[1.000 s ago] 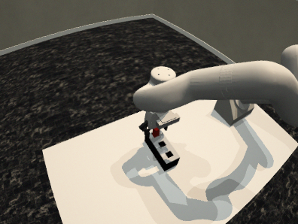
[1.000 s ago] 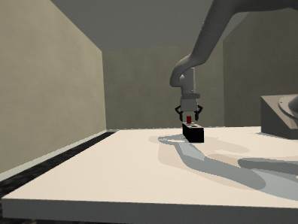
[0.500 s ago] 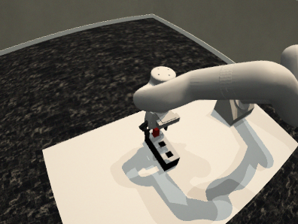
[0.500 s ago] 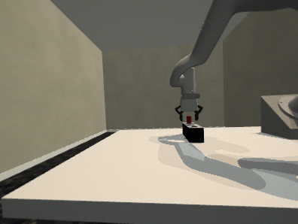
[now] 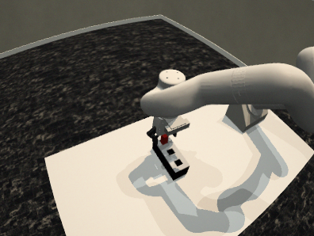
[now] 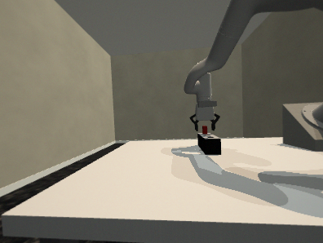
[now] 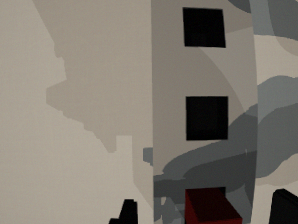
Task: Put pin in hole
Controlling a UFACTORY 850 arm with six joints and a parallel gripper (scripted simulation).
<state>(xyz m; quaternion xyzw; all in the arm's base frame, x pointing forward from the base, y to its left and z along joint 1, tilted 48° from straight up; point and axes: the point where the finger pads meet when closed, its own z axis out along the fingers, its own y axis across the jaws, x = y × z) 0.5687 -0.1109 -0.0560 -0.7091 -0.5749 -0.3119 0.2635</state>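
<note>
My hand is 1 cm above the pin. Also, from my hand: black block: 6 cm to the left, 6 cm below, 1 cm ahead.
</note>
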